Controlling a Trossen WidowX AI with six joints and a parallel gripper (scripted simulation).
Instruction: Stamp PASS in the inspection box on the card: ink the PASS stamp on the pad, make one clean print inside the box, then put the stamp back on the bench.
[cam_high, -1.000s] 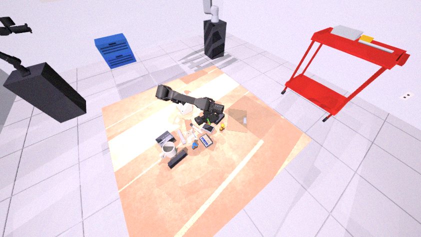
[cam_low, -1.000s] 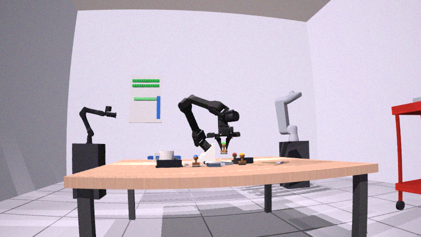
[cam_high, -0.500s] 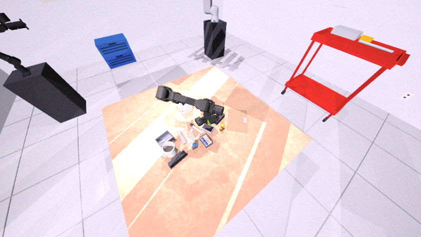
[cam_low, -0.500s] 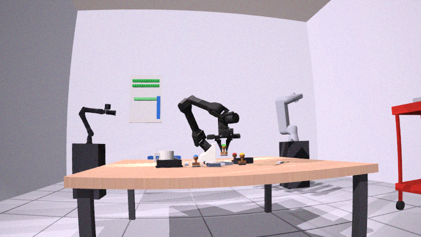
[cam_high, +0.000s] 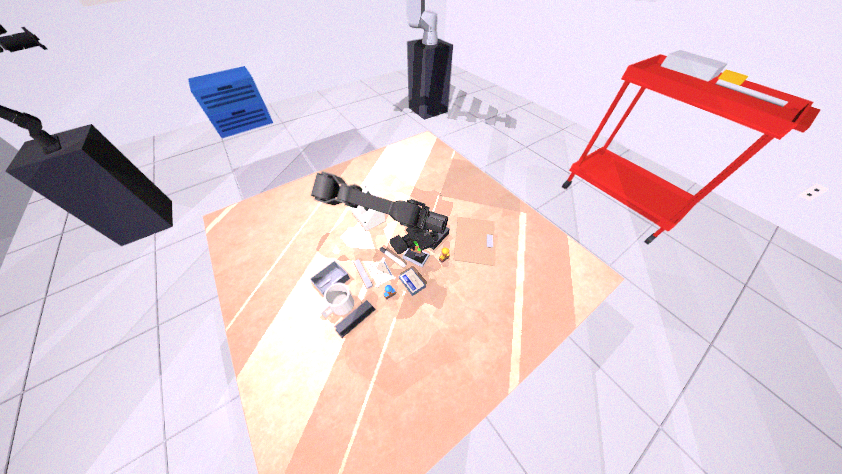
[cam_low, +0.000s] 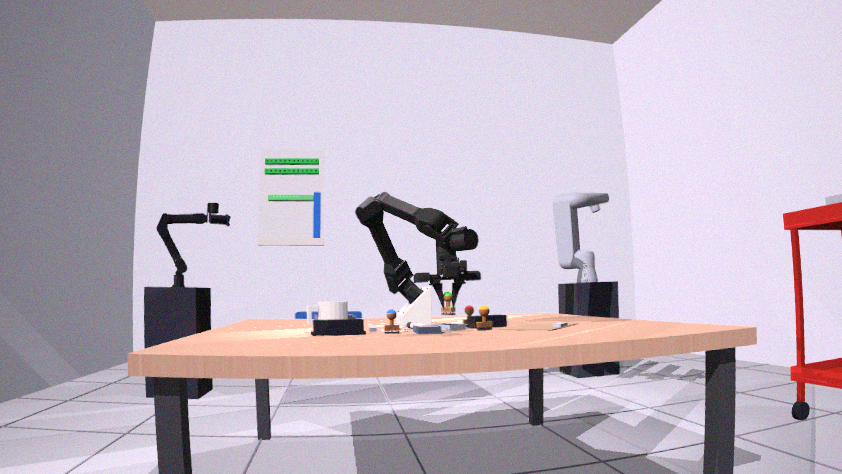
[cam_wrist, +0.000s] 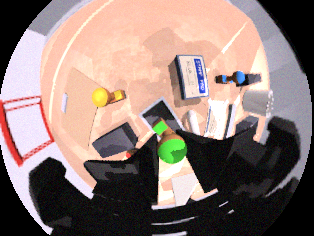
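Right now the dark-framed flat pad is 60 mm below my gripper tip. The rest, counted from my gripper tip: red-knobbed stamp 80 mm to the left, 80 mm behind, 50 mm below; green-knobbed stamp right at my gripper tip; yellow-knobbed stamp 90 mm to the left, 70 mm ahead, 40 mm below.
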